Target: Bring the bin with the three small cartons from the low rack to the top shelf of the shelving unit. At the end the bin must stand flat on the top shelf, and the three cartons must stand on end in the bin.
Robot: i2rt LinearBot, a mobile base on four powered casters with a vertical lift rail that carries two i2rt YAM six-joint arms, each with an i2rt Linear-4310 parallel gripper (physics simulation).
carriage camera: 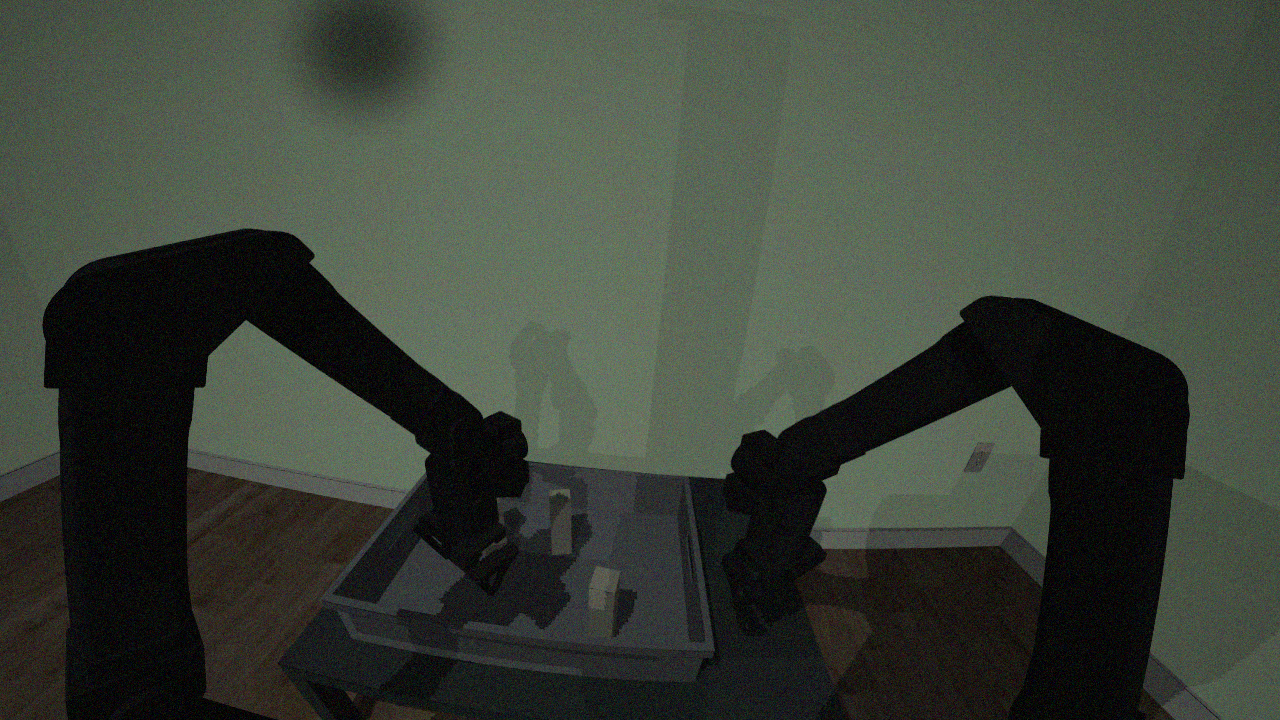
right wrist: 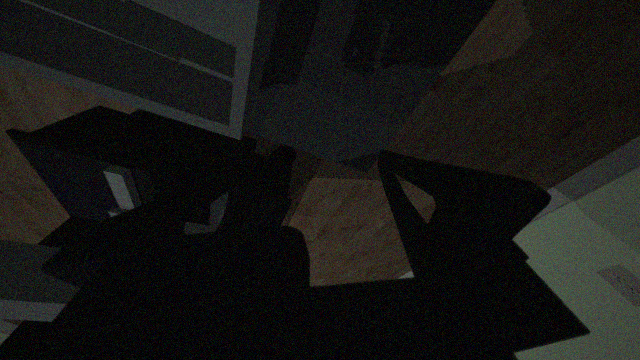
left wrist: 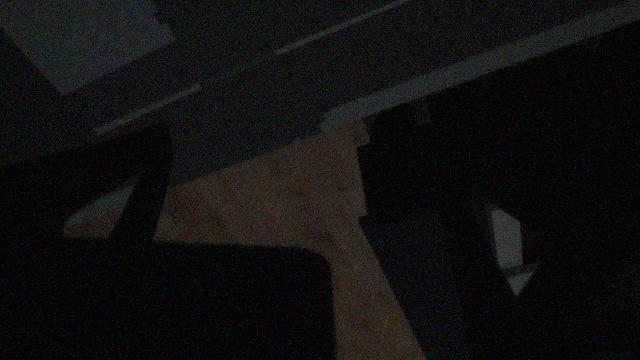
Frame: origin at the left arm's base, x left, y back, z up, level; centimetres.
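Where they show: left gripper, fingertip midpoint: [carriage camera: 471, 573] [left wrist: 308, 148]; right gripper, fingertip midpoint: [carriage camera: 762, 593] [right wrist: 311, 165].
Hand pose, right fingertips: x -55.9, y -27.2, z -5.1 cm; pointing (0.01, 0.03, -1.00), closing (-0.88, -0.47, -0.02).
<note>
Each offset is from my right fingertips to the centre of the thing. "pt": to the spot under its first point. Level surfaces: height alone.
The grey bin [carriage camera: 657, 660] [left wrist: 475, 70] [right wrist: 241, 95] lies flat on the low dark rack @(pt dx -3.8, dy +4.1, dz -19.2 cm) [carriage camera: 760, 685] [right wrist: 340, 112]. Two pale cartons, one farther back @(pt dx +33.6, dy -19.7, dz -9.6 cm) [carriage camera: 560, 523] and one near the front wall [carriage camera: 603, 601], stand on end in it. The third carton does not show; my left arm covers part of the bin. My left gripper [carriage camera: 469, 573] [left wrist: 308, 148] is open and empty over the bin's left part. My right gripper [carriage camera: 771, 616] [right wrist: 311, 165] is open and empty beside the bin's right wall, over the rack's right strip. Their heights are hard to tell. The shelving unit does not show.
A pale green wall [carriage camera: 572, 223] rises behind the rack, with a wall outlet @(dx -94.5, dy -53.0, dz -9.7 cm) [carriage camera: 979, 456] at the right. Wooden floor @(dz -49.7 cm) [carriage camera: 259, 555] [left wrist: 280, 195] [right wrist: 350, 225] surrounds the rack. The dark base [right wrist: 75, 180] shows at the left of the right wrist view. The light is dim.
</note>
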